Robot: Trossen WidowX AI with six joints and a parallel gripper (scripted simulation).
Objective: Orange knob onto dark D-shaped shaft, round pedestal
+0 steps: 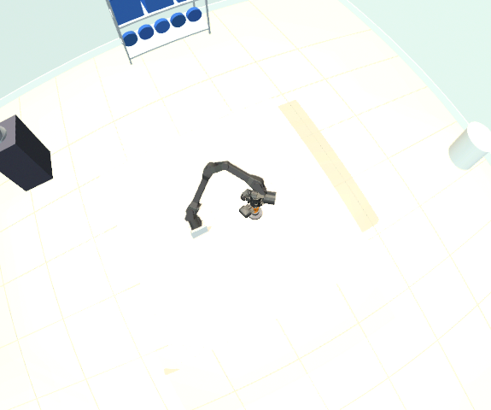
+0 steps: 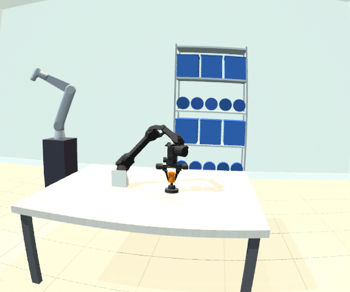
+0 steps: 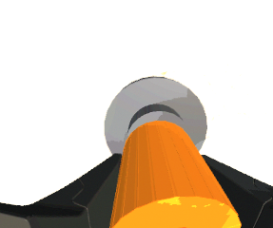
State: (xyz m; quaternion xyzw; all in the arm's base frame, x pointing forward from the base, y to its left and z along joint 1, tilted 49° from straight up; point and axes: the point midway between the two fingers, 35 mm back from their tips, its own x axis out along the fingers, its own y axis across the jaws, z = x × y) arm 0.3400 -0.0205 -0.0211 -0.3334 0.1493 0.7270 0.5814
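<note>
The orange knob is 2 cm above my gripper tip. From my gripper tip the other things lie so: pedestal (4 cm below).
</note>
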